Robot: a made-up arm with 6 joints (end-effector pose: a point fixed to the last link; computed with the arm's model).
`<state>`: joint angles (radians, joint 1 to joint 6).
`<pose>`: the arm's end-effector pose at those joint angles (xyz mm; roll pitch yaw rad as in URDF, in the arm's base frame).
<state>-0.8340 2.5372 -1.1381 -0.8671 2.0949 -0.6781</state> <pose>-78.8 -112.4 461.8 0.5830 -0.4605 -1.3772</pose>
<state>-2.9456 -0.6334 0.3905 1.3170 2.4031 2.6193</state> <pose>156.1 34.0 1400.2 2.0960 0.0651 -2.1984</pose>
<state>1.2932 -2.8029 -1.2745 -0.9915 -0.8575 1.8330</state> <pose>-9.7 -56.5 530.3 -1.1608 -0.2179 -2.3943</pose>
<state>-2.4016 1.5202 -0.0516 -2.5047 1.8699 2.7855</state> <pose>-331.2 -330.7 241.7 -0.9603 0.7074 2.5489</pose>
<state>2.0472 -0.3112 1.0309 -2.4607 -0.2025 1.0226</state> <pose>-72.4 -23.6 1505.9 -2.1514 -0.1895 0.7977</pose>
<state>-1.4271 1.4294 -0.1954 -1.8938 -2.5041 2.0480</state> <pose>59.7 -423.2 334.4 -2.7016 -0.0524 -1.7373</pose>
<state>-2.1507 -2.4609 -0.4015 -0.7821 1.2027 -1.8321</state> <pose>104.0 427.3 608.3 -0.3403 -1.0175 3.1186</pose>
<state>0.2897 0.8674 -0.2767 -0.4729 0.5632 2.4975</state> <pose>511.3 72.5 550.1 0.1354 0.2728 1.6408</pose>
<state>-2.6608 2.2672 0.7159 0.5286 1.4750 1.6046</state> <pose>-499.2 -173.3 -100.8 -0.3534 -0.3703 -0.6903</pose>
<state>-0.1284 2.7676 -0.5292 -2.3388 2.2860 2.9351</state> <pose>-188.0 46.8 289.9 3.0934 -0.0759 -2.2749</pose>
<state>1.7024 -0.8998 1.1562 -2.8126 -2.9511 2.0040</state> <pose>-20.8 -565.3 1255.7 1.3754 0.2357 -0.1282</pose>
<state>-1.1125 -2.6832 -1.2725 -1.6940 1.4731 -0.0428</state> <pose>-63.5 5.6 483.8 -0.9660 1.2208 -1.4697</pose>
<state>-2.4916 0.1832 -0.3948 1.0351 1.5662 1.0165</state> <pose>-406.7 -248.8 997.1 -0.9075 -0.0913 0.2754</pose>
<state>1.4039 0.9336 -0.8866 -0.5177 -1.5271 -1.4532</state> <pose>123.4 202.9 576.5 -0.6225 -0.4396 -0.7116</pose>
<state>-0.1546 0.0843 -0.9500 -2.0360 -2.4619 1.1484</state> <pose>157.5 32.2 763.0 -2.6696 -0.1047 0.1239</pose>
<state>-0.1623 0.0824 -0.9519 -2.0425 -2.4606 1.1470</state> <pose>157.3 31.2 763.3 -2.6672 -0.1039 0.1109</pose>
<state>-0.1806 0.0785 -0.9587 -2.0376 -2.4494 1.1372</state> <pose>154.7 28.4 762.2 -2.6756 -0.0875 0.1004</pose>
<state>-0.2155 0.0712 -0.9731 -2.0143 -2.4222 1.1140</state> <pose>148.3 22.9 759.3 -2.7007 -0.0458 0.0936</pose>
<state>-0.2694 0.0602 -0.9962 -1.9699 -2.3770 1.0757</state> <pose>137.1 14.9 754.1 -2.7422 0.0259 0.0879</pose>
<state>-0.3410 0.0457 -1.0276 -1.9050 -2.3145 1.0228</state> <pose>120.7 5.6 746.7 -2.7960 0.1285 0.0796</pose>
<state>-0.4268 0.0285 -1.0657 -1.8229 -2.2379 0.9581</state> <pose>99.6 -3.1 737.7 -2.8564 0.2581 0.0642</pose>
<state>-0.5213 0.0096 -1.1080 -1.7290 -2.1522 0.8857</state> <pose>74.8 -9.6 727.8 -2.9188 0.4061 0.0390</pose>
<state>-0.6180 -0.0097 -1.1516 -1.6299 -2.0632 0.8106</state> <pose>48.6 -12.7 718.0 -2.9812 0.5613 0.0029</pose>
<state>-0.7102 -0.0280 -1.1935 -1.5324 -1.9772 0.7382</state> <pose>23.1 -12.4 709.2 -3.0437 0.7113 -0.0431</pose>
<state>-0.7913 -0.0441 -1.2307 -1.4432 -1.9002 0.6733</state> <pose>0.6 -9.5 702.1 -3.1068 0.8444 -0.0961</pose>
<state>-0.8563 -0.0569 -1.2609 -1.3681 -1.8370 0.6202</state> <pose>-17.4 -5.6 696.7 3.1139 0.9519 -0.1516</pose>
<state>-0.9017 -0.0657 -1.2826 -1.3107 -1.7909 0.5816</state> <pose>-30.2 -2.1 693.2 3.0573 1.0290 -0.2008</pose>
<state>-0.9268 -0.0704 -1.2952 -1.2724 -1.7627 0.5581</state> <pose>-37.9 -0.2 691.2 3.0146 1.0757 -0.2339</pose>
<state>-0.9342 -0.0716 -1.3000 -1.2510 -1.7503 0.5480</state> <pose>-41.4 0.1 690.4 2.9913 1.0968 -0.2451</pose>
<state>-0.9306 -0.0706 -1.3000 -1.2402 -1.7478 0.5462</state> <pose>-42.4 -0.8 690.4 2.9829 1.1024 -0.2395</pose>
